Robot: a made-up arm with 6 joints.
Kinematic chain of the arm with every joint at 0, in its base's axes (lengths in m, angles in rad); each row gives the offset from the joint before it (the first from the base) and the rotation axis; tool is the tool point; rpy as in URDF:
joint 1: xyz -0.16 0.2 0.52 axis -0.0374 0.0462 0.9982
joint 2: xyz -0.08 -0.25 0 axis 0.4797 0.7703 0.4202
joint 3: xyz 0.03 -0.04 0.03 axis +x
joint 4: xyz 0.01 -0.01 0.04 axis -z
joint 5: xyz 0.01 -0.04 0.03 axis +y
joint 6: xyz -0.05 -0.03 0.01 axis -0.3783 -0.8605 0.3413
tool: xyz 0.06 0 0 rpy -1.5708 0 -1.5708
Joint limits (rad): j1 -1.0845..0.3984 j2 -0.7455..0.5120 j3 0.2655..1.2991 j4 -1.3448..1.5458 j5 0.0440..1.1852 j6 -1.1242..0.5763
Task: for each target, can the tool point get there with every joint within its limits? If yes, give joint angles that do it. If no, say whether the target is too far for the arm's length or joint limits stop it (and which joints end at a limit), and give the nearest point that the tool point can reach.
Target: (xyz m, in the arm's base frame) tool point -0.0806 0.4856 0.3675
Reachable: no: joint limits stop it (at a limit: joint 1, joint 2, joint 3, joint 4, joint 6) | nearest point -0.4491 0.2382 0.5633 | short by 0.485 m
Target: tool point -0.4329 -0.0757 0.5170
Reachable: yes | joints -0.5090 -0.3525 1.1944 0.9743 1.0805 -0.0255
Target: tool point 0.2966 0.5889 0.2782
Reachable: no: too far | nearest point 0.0191 -0.0503 0.5283 | short by 0.740 m
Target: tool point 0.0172 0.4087 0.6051
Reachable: no: joint limits stop it (at a limit: joint 1, joint 2, joint 3, joint 4, joint 5, joint 6) | nearest point 0.0128 -0.0357 0.5765 | short by 0.445 m
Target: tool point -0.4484 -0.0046 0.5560
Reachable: yes | joints -0.6227 0.0401 0.5369 1.2564 0.1995 -0.9594
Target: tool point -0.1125 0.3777 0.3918
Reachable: no: joint limits stop it (at a limit: joint 1, joint 2, joint 3, joint 4, joint 6) | nearest point -0.4495 0.2352 0.5594 | short by 0.402 m
